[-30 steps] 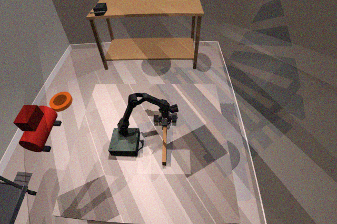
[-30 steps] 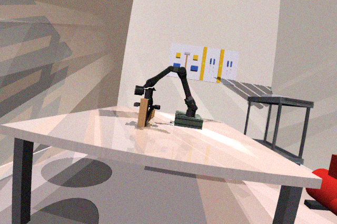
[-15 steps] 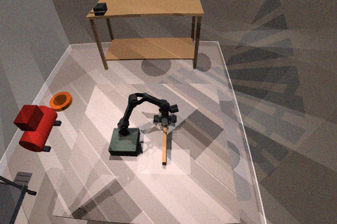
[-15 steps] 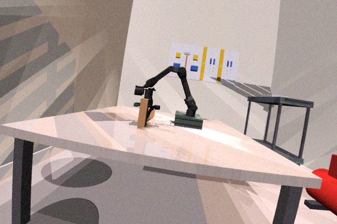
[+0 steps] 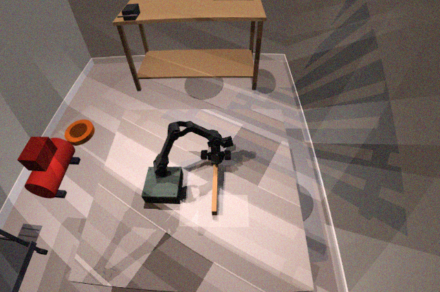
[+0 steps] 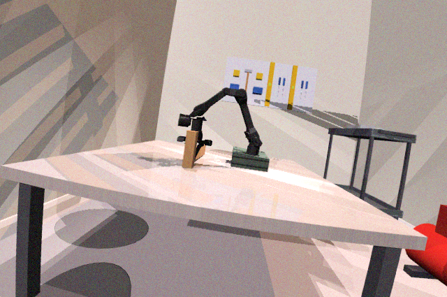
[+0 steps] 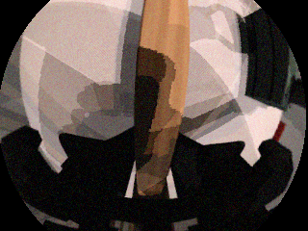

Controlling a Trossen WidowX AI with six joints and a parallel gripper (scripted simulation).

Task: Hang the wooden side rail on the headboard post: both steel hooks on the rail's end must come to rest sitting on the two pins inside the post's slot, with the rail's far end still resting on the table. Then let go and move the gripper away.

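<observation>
Now: the wooden headboard post 10 cm to the left of my gripper tip, 5 cm above it and 1 cm ahead of it.
</observation>
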